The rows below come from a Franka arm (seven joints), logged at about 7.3 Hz.
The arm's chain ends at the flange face. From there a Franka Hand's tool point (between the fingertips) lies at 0.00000 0.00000 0.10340 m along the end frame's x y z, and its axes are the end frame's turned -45 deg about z.
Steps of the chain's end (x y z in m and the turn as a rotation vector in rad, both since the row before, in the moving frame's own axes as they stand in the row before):
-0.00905, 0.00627, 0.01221, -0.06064, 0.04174, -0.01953
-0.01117, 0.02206, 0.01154, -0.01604, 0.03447, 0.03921
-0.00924, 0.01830, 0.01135, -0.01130, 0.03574, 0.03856
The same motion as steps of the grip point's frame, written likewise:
-0.01214, 0.00553, 0.01193, -0.07239, -0.01336, -0.01953
-0.02222, 0.01142, 0.01147, -0.03572, 0.01303, 0.03921
-0.01775, 0.00988, 0.01128, -0.03326, 0.01728, 0.03856

